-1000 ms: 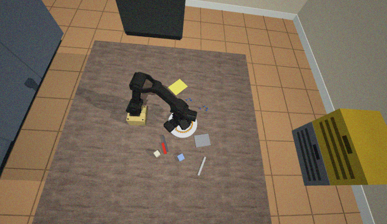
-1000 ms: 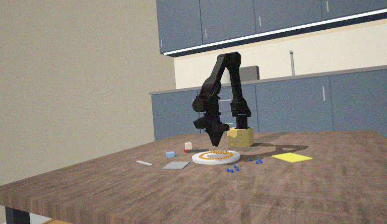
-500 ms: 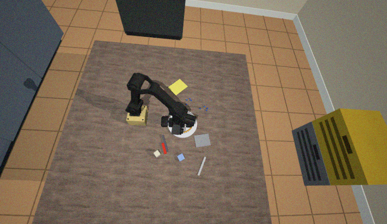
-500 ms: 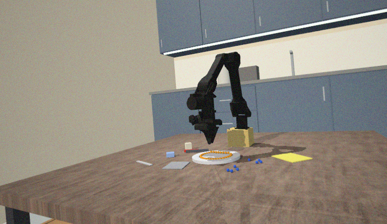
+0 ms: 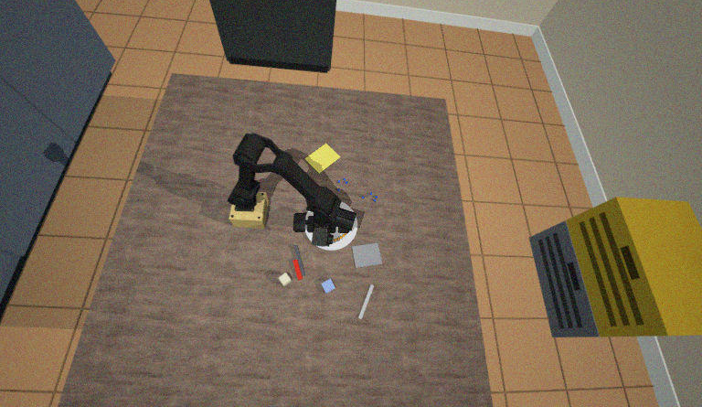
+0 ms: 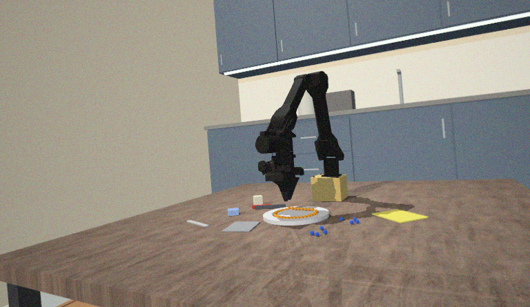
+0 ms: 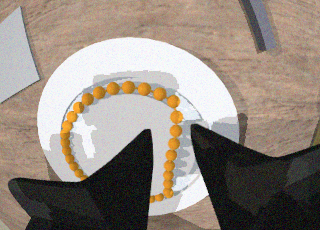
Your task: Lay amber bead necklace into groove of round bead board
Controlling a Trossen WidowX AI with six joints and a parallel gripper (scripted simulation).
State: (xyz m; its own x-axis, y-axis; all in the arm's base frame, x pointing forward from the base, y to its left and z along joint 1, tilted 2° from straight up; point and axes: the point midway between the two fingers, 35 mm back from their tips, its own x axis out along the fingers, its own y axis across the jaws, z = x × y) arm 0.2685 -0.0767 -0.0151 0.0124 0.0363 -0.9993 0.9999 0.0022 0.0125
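Right now my gripper tip is 120 mm to the left of the red stick, 70 mm past it and 40 mm above it. Also, from my gripper tip: cream cube: 170 mm to the right, 120 mm behind, 20 mm below; light blue cube: 190 mm to the right, 30 mm below, 30 mm ahead; grey square tile: 170 mm ahead, 70 mm to the right, 40 mm below.
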